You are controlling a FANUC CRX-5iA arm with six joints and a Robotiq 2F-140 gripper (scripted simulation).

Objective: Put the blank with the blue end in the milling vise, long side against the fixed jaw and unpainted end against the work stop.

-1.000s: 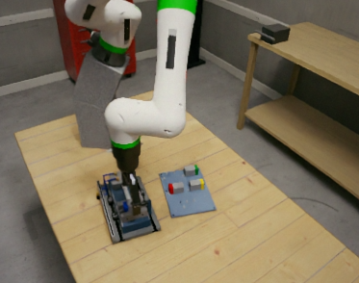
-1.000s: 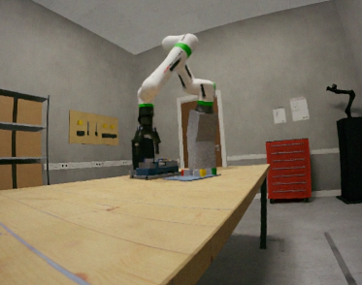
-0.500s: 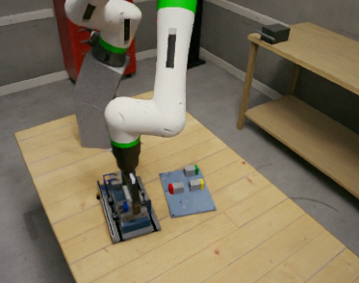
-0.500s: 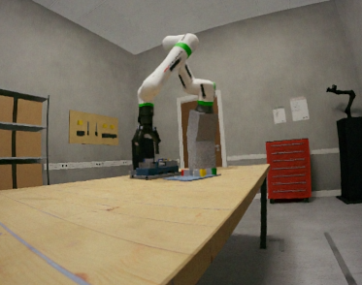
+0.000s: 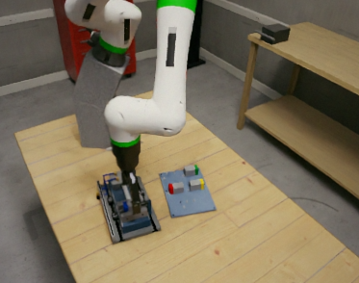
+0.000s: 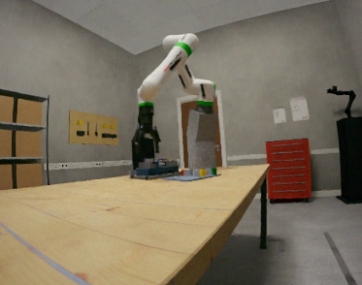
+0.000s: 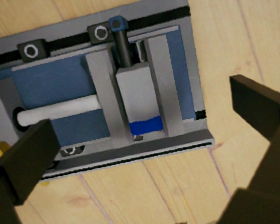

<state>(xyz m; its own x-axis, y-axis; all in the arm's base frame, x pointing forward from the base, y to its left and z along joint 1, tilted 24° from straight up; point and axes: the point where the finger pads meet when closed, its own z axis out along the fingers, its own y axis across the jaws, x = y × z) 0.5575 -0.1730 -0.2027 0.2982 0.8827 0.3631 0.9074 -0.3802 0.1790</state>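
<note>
The dark work stop rod is 6 cm below my hand, 5 cm to the left of it and 1 cm ahead of it. Also, from my hand: red-ended blank 23 cm to the left, 13 cm below, 2 cm behind; then light grey jaw block 8 cm below, 2 cm ahead, 1 cm to the right; then hose-end block 16 cm behind, 8 cm below, 5 cm to the left.
</note>
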